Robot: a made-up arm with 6 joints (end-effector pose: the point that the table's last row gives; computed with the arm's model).
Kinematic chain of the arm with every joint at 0, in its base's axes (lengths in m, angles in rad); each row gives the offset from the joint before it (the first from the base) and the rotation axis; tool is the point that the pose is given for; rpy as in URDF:
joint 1: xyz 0 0 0.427 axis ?
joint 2: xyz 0 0 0 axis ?
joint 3: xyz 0.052 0 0.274 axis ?
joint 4: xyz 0.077 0 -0.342 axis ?
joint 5: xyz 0 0 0 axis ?
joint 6: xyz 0.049 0 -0.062 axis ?
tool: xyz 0 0 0 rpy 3.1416 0 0
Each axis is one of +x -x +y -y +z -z.
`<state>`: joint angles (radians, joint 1 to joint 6).
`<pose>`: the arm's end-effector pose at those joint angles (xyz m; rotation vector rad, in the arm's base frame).
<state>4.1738 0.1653 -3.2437 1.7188 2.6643 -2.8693</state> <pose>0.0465 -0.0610 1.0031 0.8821 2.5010 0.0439</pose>
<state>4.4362 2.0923 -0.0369 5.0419 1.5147 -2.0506</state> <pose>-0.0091 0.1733 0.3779 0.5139 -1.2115 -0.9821</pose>
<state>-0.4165 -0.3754 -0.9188 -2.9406 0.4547 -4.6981</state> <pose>0.3377 -0.1457 0.6447 1.3523 0.6160 1.0491</pose>
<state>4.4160 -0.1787 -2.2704 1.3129 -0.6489 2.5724</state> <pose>-0.1172 -0.1306 1.0460 0.6905 -0.4760 -1.2769</pose>
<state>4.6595 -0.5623 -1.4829 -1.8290 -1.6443 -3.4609</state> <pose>0.0496 -0.1290 0.8736 -2.0037 0.9499 -1.6037</pose>
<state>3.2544 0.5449 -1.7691 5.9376 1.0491 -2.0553</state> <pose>-0.5913 -0.0570 0.5397 -2.6952 1.1816 0.4759</pose>
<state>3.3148 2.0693 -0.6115 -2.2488 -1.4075 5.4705</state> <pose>0.0903 -0.0389 0.1827 0.8451 -0.8660 2.2942</pose>
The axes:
joint 1: +z
joint 2: +y
joint 3: +y
joint 4: -z
joint 5: +y
joint 6: -z

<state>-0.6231 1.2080 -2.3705 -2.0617 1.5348 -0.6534</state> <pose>0.5191 -0.4384 0.4162 1.1572 0.4530 -1.3244</pose>
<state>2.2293 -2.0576 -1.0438 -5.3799 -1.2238 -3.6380</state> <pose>0.2773 -0.2622 0.6665 1.5093 0.4122 2.2101</pose>
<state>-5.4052 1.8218 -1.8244 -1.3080 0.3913 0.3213</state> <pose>0.1987 0.2721 -0.1092 1.6483 2.2198 -0.1673</pose>
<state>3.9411 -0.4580 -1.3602 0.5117 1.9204 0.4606</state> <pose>-0.1676 -0.2251 0.7968 -0.6668 2.6521 -0.4694</pose>
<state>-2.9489 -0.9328 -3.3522 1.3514 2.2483 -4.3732</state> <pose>0.5296 0.0247 0.7190 0.2421 -1.8674 1.3623</pose>
